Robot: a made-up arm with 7 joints. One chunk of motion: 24 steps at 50 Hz.
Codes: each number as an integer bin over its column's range. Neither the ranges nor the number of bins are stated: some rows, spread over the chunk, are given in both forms.
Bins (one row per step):
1: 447 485 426 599 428 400
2: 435 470 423 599 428 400
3: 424 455 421 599 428 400
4: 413 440 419 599 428 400
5: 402 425 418 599 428 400
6: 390 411 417 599 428 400
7: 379 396 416 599 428 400
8: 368 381 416 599 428 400
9: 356 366 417 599 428 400
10: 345 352 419 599 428 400
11: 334 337 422 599 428 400
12: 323 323 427 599 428 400
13: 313 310 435 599 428 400
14: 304 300 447 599 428 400
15: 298 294 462 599 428 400
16: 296 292 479 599 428 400
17: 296 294 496 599 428 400
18: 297 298 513 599 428 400
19: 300 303 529 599 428 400
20: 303 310 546 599 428 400
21: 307 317 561 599 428 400
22: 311 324 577 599 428 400
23: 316 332 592 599 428 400
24: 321 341 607 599 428 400
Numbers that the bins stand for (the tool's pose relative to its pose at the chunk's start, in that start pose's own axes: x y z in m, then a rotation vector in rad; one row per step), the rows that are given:
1: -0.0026 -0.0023 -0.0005 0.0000 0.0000 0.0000
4: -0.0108 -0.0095 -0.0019 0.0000 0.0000 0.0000
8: -0.0216 -0.0190 -0.0026 0.0000 0.0000 0.0000
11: -0.0298 -0.0260 -0.0013 0.0000 0.0000 0.0000
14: -0.0370 -0.0320 0.0040 0.0000 0.0000 0.0000
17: -0.0389 -0.0329 0.0143 0.0000 0.0000 0.0000
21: -0.0362 -0.0292 0.0279 0.0000 0.0000 0.0000
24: -0.0329 -0.0254 0.0376 0.0000 0.0000 0.0000
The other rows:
2: -0.0055 -0.0047 -0.0011 0.0000 0.0000 0.0000
3: -0.0081 -0.0071 -0.0015 0.0000 0.0000 0.0000
5: -0.0134 -0.0119 -0.0021 0.0000 0.0000 0.0000
6: -0.0163 -0.0142 -0.0023 0.0000 0.0000 0.0000
7: -0.0189 -0.0166 -0.0026 0.0000 0.0000 0.0000
9: -0.0245 -0.0214 -0.0023 0.0000 0.0000 0.0000
10: -0.0271 -0.0236 -0.0019 0.0000 0.0000 0.0000
12: -0.0324 -0.0283 -0.0002 0.0000 0.0000 0.0000
13: -0.0348 -0.0304 0.0014 0.0000 0.0000 0.0000
15: -0.0384 -0.0329 0.0071 0.0000 0.0000 0.0000
16: -0.0389 -0.0332 0.0107 0.0000 0.0000 0.0000
18: -0.0386 -0.0323 0.0178 0.0000 0.0000 0.0000
19: -0.0379 -0.0315 0.0212 0.0000 0.0000 0.0000
20: -0.0372 -0.0304 0.0248 0.0000 0.0000 0.0000
22: -0.0353 -0.0281 0.0313 0.0000 0.0000 0.0000
23: -0.0341 -0.0268 0.0344 0.0000 0.0000 0.0000

